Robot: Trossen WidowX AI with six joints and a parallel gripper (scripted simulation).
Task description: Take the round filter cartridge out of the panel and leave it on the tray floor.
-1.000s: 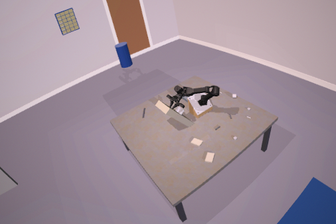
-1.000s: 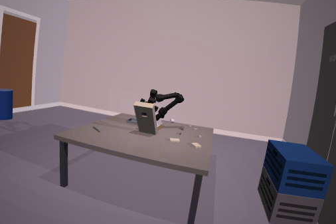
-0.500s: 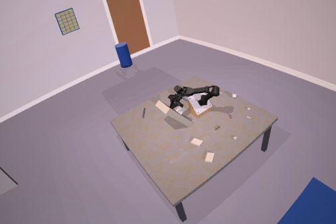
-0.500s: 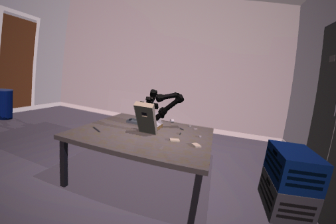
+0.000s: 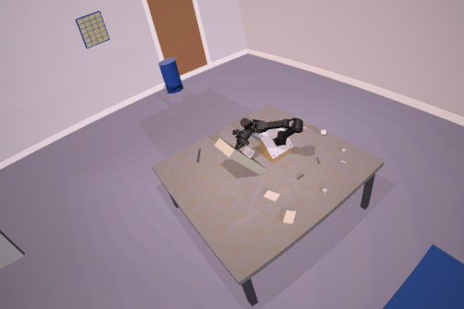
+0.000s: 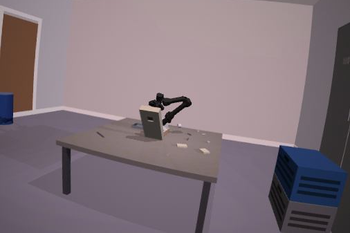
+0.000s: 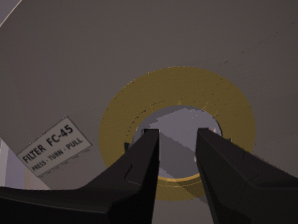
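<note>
My gripper tip is 1 cm short of the white round filter cartridge and 1 cm above it. Also, from my gripper tip: service panel: 8 cm below, 4 cm behind; shallow grey tray: 43 cm behind, 29 cm to the right, 24 cm below.
</note>
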